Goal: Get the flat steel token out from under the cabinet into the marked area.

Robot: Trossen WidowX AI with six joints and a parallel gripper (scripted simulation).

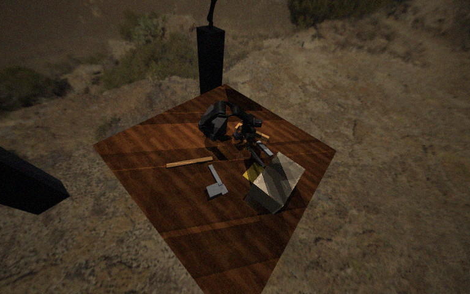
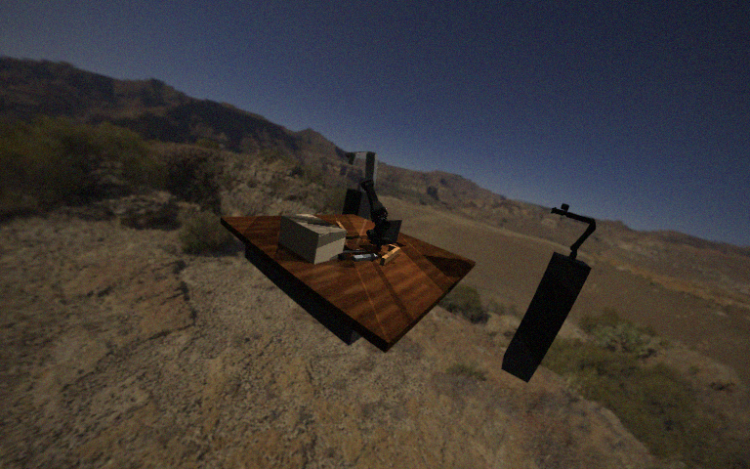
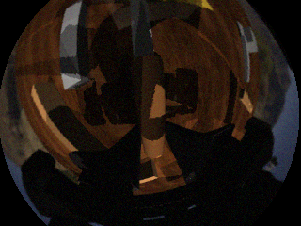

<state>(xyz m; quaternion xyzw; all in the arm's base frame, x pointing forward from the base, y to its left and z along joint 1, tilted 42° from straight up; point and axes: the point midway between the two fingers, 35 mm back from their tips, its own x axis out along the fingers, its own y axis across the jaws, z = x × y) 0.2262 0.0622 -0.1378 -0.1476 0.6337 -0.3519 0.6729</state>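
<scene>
Now: gripper tip 18 cm short of the grey bar and 5 cm to the right of it. From my gripper tip the other things lie so: steel token (38 cm ahead, 14 cm to the right); then wooden stick (42 cm to the right, 12 cm behind); then grey scraper (39 cm to the right, 11 cm ahead).
</scene>
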